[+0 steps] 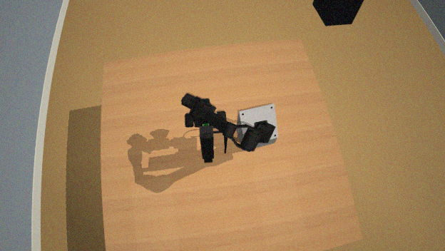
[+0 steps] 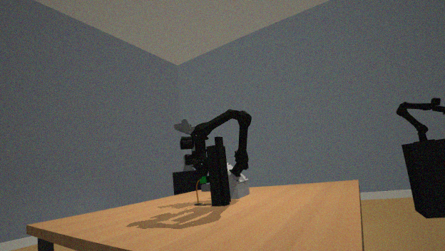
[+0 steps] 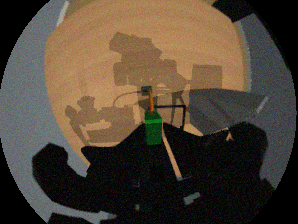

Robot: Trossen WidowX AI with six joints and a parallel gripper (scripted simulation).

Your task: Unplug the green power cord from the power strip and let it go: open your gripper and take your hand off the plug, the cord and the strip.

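Right now my gripper tip is 30 mm to the right of the green plug.
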